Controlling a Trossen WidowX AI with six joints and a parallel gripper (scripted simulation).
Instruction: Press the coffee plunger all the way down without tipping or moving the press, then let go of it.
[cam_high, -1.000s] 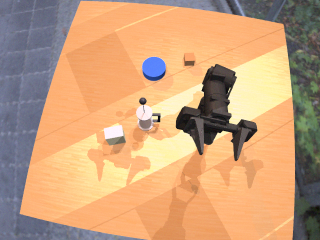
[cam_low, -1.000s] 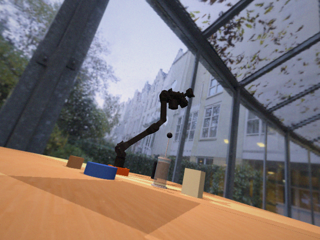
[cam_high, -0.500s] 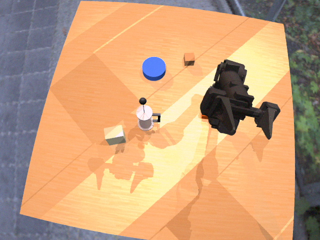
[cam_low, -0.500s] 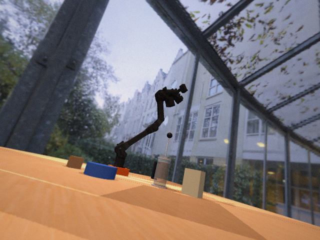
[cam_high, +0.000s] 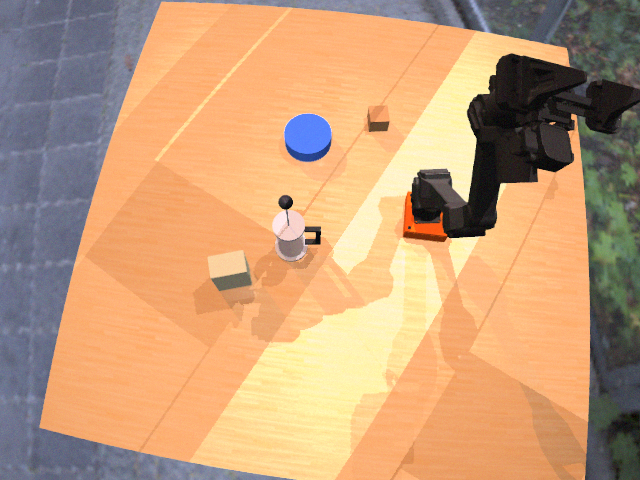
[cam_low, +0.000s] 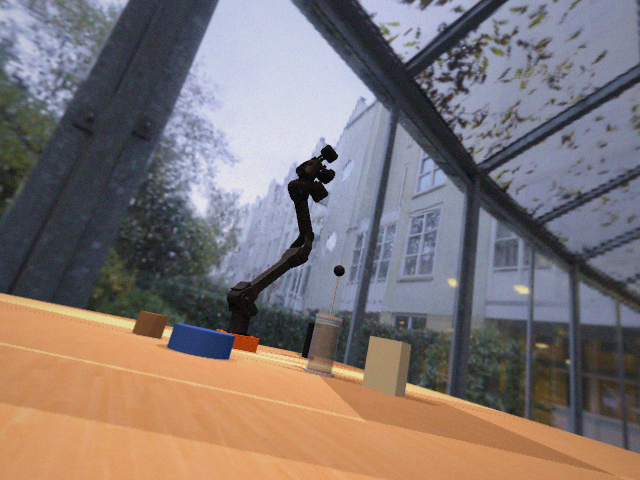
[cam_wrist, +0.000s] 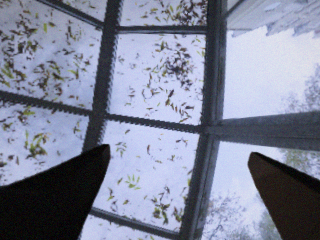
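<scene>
Now: the coffee press 36 cm ahead of my gripper tip, 11 cm to the right of it and 68 cm below it. From my gripper tip the other things lie so: white block (51 cm ahead, 4 cm to the right, 75 cm below); then blue disc (33 cm ahead, 40 cm to the right, 78 cm below).
</scene>
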